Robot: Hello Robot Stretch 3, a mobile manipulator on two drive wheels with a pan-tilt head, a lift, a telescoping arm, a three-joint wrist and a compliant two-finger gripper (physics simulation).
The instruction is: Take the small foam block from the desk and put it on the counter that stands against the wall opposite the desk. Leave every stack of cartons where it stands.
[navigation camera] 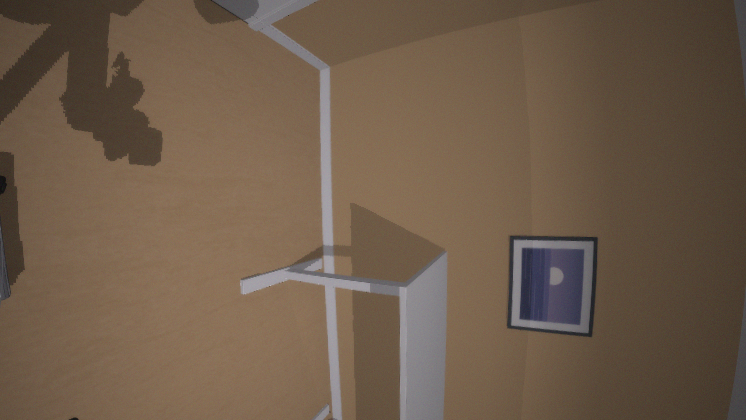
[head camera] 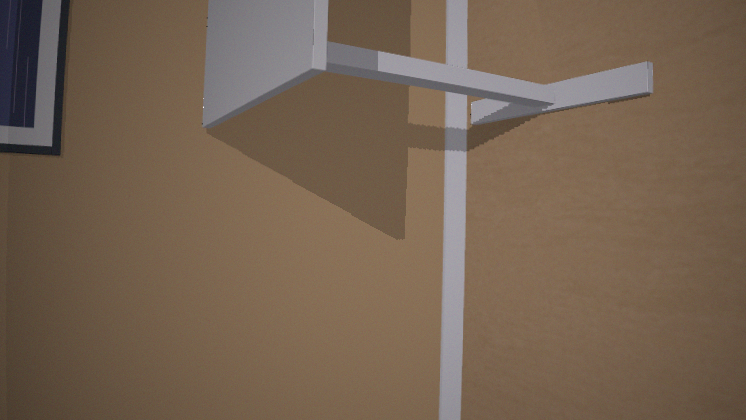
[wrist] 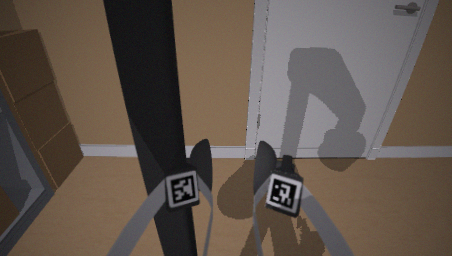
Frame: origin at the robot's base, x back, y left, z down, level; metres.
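Seen in the pictures: gripper, between the fingertips: (wrist: 233, 158).
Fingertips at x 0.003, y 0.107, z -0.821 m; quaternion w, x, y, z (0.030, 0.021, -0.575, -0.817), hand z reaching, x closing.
A point is followed by its place in that frame.
The small foam block does not show in these views. A white table (head camera: 261, 52) @(x -1.104, y -0.367, z -0.951 m) (navigation camera: 423, 339) @(x -1.062, y -0.582, z -0.950 m) with a T-shaped foot stands near a wall. Its top edge and one leg show, turned sideways in the picture; I cannot tell whether it is the desk or the counter. My gripper (wrist: 233, 158) @(x 0.003, y 0.107, z -0.820 m) is open in the wrist view, with floor and baseboard seen between its fingertips. It does not show in the head or navigation view. A stack of brown cartons (wrist: 37, 92) @(x 0.929, y 1.006, z -0.525 m) stands at the left of the wrist view, apart from the gripper.
A white door (wrist: 320, 30) @(x -0.489, y 1.104, z -0.796 m) with a lever handle is in the wall ahead in the wrist view. A grey shelf unit (wrist: 37, 205) @(x 0.934, y 0.700, z -0.041 m) stands at its left edge, beside the cartons. A framed picture (head camera: 15, 62) @(x -1.617, y -0.428, z -1.426 m) (navigation camera: 569, 284) @(x -1.615, y -0.462, z -1.625 m) hangs on the wall. The robot's shadow falls across floor and door.
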